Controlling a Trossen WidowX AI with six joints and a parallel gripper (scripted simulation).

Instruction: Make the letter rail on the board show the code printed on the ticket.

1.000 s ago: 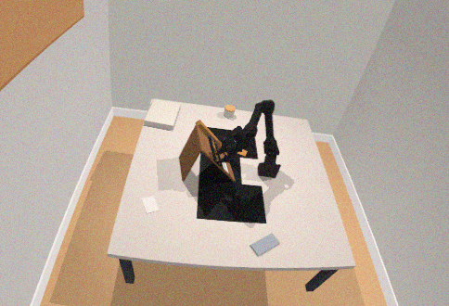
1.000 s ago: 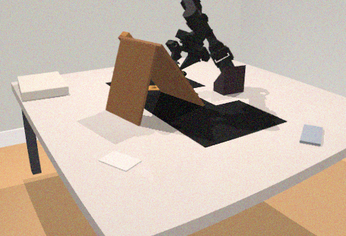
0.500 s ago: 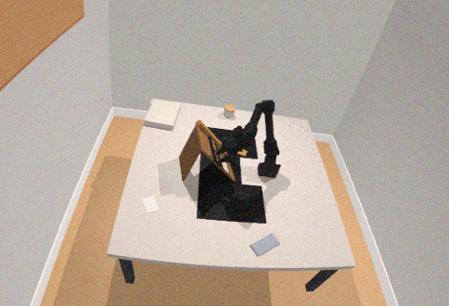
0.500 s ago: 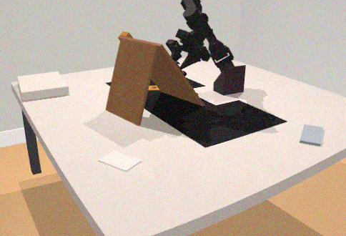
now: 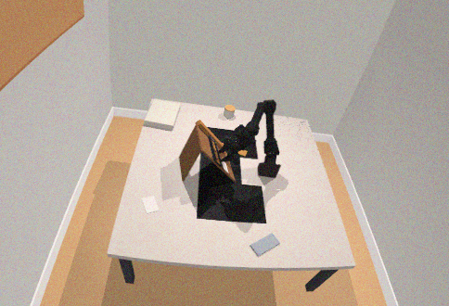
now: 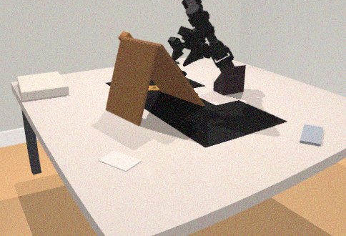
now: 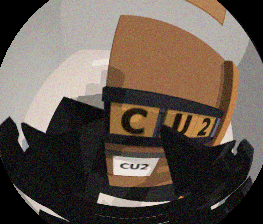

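Now: the letter tile marked c 1 cm below my gripper tip and 1 cm ahead of it. Also, from my gripper tip: black mat 18 cm below, 13 cm behind, 9 cm to the right; white ticket 9 cm below, 4 cm behind, 3 cm to the right; white card 34 cm ahead, 25 cm to the left, 18 cm below.
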